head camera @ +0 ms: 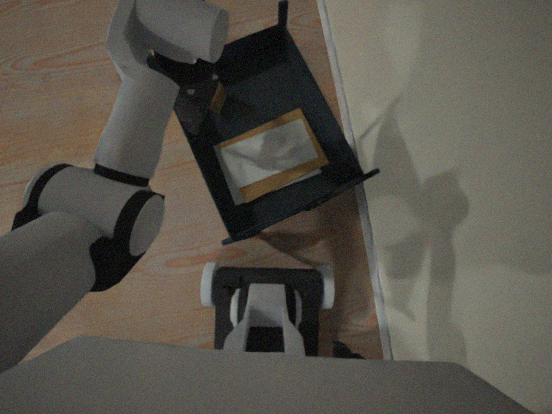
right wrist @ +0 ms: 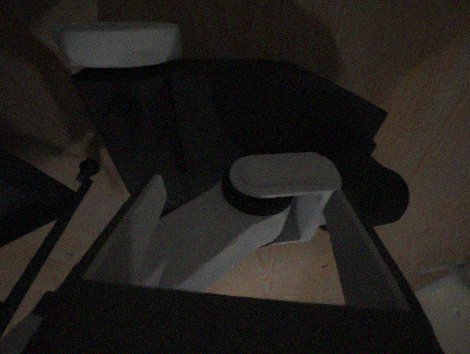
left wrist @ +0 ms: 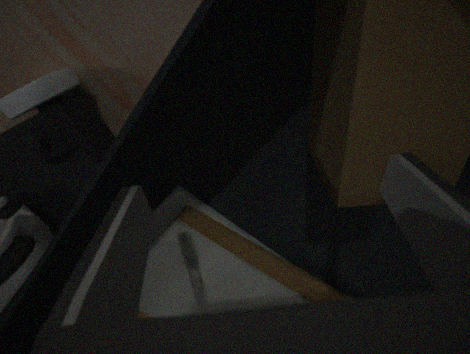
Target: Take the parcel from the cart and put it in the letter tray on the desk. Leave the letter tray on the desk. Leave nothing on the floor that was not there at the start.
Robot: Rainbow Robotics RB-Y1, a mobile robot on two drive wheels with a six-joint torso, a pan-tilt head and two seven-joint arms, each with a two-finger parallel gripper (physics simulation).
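Seen in the pictures: left gripper, fingertip midpoint: (head camera: 202, 111) (left wrist: 264, 187); right gripper, fingertip midpoint: (right wrist: 245, 192); robot's base, origin of the base link: (head camera: 268, 281).
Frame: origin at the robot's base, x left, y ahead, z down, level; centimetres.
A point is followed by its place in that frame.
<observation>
The parcel, a brown box (head camera: 218, 97) {x 12.9, y 56.6, z -71.1 cm} (left wrist: 400, 95) {x 17.7, y 57.9, z -72.4 cm}, stands inside the dark cart (head camera: 260, 97) {x 3.1, y 59.7, z -66.4 cm} (left wrist: 240, 75) {x 19.4, y 52.8, z -66.4 cm}, near its wall at the left in the head view, partly covered by my left gripper there. My left gripper (head camera: 203, 107) {x 16.1, y 52.2, z -72.5 cm} (left wrist: 264, 187) {x 16.1, y 52.2, z -72.5 cm} is open over the cart. In the left wrist view the parcel is at the upper right, past the right-hand fingertip and off the middle of the gap; the fingers do not hold it. My right gripper (right wrist: 245, 192) {x -22.8, y -16.0, z -45.5 cm} is open and empty, in front of my own lower body. The letter tray and the desk do not show.
A flat white sheet with brown borders (head camera: 267, 152) {x 0.8, y 44.4, z -67.7 cm} (left wrist: 225, 270) {x 6.5, y 45.8, z -67.7 cm} lies in the cart, nearer my base. A pale wall (head camera: 475, 125) {x -46.0, y 49.6, z -77.2 cm} runs along the cart's right side. My wheeled base (head camera: 267, 280) {x 0.3, y 4.0, z -19.1 cm} (right wrist: 200, 110) {x -16.1, y -12.6, z -16.9 cm} stands close below the cart. A thin dark bar (right wrist: 45, 245) {x 7.2, y 22.7, z -29.1 cm} is left of my right gripper.
</observation>
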